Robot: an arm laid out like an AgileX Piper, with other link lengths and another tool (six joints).
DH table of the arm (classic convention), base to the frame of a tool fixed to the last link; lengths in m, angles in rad. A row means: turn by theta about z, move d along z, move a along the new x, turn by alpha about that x. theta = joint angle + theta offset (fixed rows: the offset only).
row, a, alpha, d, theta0
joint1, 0, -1.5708, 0.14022, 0
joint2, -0.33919, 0, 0, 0.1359
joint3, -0.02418, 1.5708, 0, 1.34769
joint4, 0, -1.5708, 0.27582, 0
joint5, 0, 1.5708, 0, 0
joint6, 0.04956, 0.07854, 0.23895, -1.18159
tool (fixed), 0, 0, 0.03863, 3.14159
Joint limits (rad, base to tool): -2.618..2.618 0..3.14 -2.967..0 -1.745..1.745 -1.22..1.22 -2.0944..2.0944
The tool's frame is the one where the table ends.
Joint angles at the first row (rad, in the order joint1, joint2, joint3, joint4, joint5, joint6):
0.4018, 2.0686, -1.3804, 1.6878, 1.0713, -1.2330
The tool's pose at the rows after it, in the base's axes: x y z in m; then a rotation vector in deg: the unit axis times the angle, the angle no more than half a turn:
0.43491 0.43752 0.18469 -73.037 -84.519 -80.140
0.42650 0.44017 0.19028 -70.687 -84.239 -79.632
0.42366 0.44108 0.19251 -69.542 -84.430 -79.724
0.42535 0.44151 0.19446 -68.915 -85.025 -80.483
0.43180 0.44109 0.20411 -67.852 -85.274 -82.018
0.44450 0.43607 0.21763 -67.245 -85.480 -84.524
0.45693 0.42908 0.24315 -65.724 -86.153 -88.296
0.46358 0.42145 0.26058 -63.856 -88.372 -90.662
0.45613 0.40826 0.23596 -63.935 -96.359 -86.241
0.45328 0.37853 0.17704 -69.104 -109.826 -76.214
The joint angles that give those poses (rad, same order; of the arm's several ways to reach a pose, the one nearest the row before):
0.4018, 2.0686, -1.3804, 1.6877, 1.1069, -1.2370
0.4018, 2.0686, -1.3804, 1.6878, 1.1445, -1.2408
0.4018, 2.0686, -1.3804, 1.6878, 1.1587, -1.2494
0.4018, 2.0686, -1.3854, 1.6878, 1.1582, -1.2613
0.3954, 2.0686, -1.4096, 1.6878, 1.1636, -1.2627
0.3789, 2.0646, -1.4399, 1.6877, 1.1634, -1.2627
0.3598, 2.0431, -1.4756, 1.6857, 1.1634, -1.2627
0.3420, 2.0261, -1.5084, 1.6584, 1.1700, -1.2627
0.3297, 2.0206, -1.5164, 1.5200, 1.1719, -1.2377
0.3298, 2.0206, -1.5163, 1.2666, 1.1085, -1.1571

